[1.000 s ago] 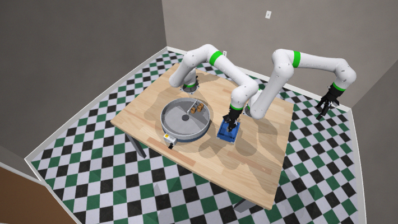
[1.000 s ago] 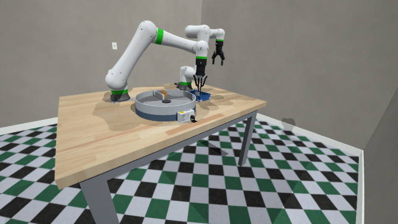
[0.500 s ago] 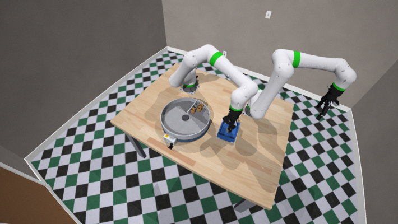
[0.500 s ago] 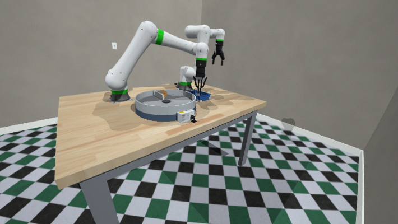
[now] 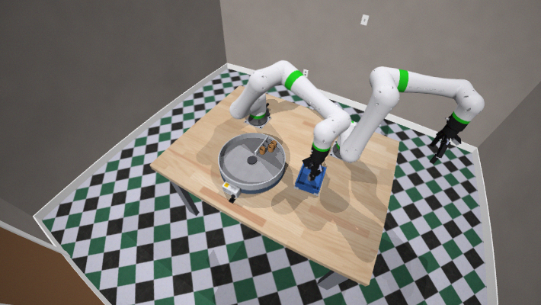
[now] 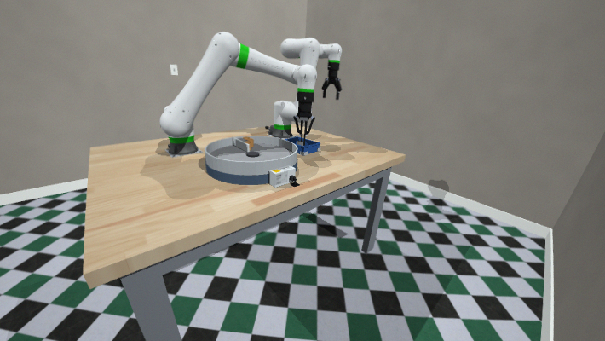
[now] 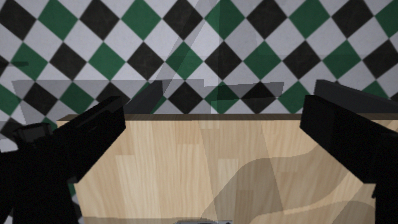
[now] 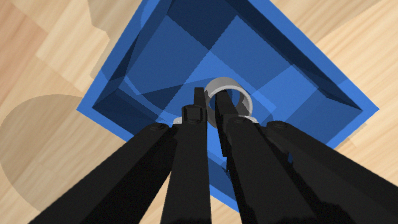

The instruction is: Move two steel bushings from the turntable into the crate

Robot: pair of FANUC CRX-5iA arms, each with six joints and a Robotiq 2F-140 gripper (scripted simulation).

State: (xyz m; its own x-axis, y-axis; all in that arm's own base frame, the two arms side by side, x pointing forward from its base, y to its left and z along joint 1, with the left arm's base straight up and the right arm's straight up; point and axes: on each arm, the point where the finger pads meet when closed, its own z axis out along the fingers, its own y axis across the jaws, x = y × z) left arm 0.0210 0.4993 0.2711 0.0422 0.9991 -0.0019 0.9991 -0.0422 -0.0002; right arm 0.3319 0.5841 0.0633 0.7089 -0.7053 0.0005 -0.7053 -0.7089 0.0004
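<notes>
My right gripper is now 1 cm past the blue crate, 1 cm to the left of it and 4 cm above it. From my right hand the other things lie so: turntable 6 cm ahead, 38 cm to the right, 1 cm below.
</notes>
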